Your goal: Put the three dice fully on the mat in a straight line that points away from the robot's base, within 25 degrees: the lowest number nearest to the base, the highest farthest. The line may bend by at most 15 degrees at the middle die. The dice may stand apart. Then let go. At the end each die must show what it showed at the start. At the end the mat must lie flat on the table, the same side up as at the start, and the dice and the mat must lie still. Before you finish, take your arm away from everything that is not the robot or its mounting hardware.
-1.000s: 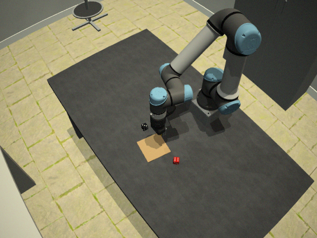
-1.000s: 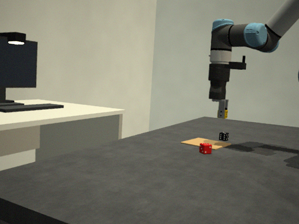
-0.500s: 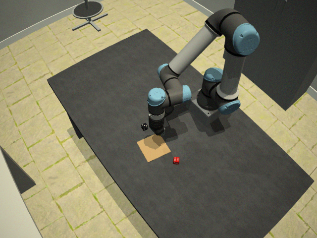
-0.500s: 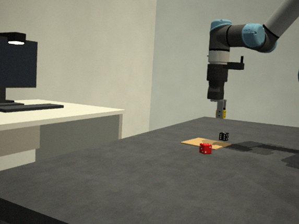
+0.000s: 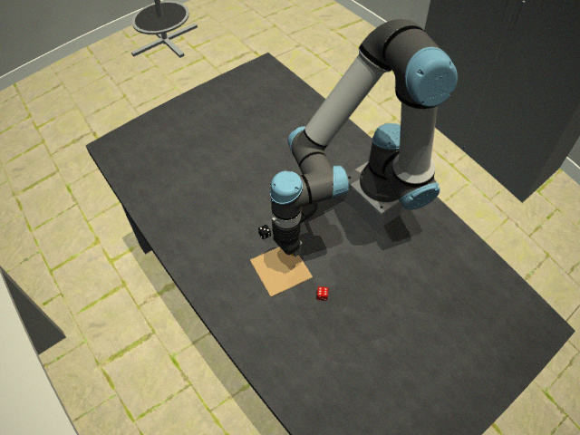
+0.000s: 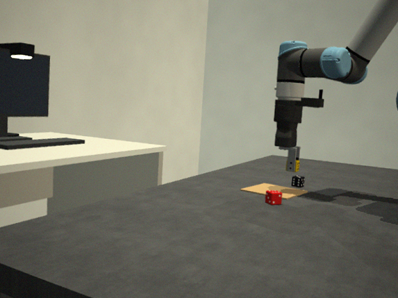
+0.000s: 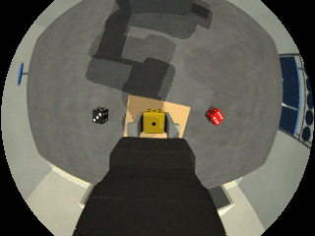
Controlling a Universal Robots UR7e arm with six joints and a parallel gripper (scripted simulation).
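Right now the tan mat is 5 cm ahead of my hand and 8 cm below it. The rest, counted from my hand: black die: 2 cm ahead, 13 cm to the right, 7 cm below; yellow die: right at my hand; red die: 1 cm behind, 15 cm to the left, 7 cm below.
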